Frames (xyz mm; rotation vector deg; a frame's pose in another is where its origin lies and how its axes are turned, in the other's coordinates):
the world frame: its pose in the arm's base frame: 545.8 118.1 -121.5 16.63 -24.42 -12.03
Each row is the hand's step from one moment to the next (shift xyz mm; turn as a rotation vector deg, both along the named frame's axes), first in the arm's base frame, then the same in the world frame.
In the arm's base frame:
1: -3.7 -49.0 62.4 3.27 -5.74 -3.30
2: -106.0 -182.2 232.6 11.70 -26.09 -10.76
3: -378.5 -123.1 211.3 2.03 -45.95 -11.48
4: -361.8 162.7 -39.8 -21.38 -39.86 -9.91
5: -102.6 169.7 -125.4 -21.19 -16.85 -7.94
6: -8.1 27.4 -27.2 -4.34 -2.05 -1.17
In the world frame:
1: 32.8 -26.5 67.3 3.16 -5.98 -2.96
2: 40.1 -111.3 290.7 13.15 -26.27 -8.40
3: -225.7 -100.6 376.8 9.43 -46.46 -0.22
4: -379.2 89.5 84.7 -12.40 -43.50 9.90
5: -182.4 104.8 -104.0 -17.46 -21.28 6.20
6: -24.5 15.9 -26.5 -3.77 -2.90 1.34

